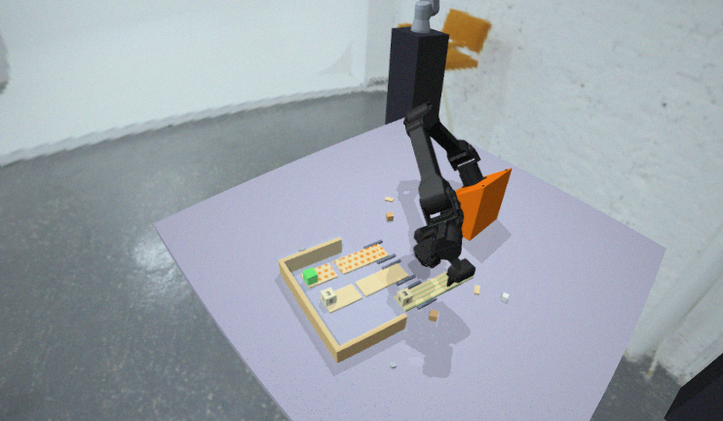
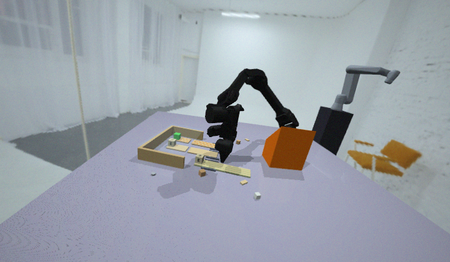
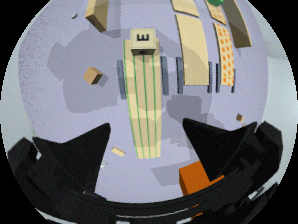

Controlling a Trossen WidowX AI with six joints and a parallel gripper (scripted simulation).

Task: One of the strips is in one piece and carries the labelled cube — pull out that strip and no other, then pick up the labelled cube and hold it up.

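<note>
Now: gripper tip 50 mm above the strip.
</note>
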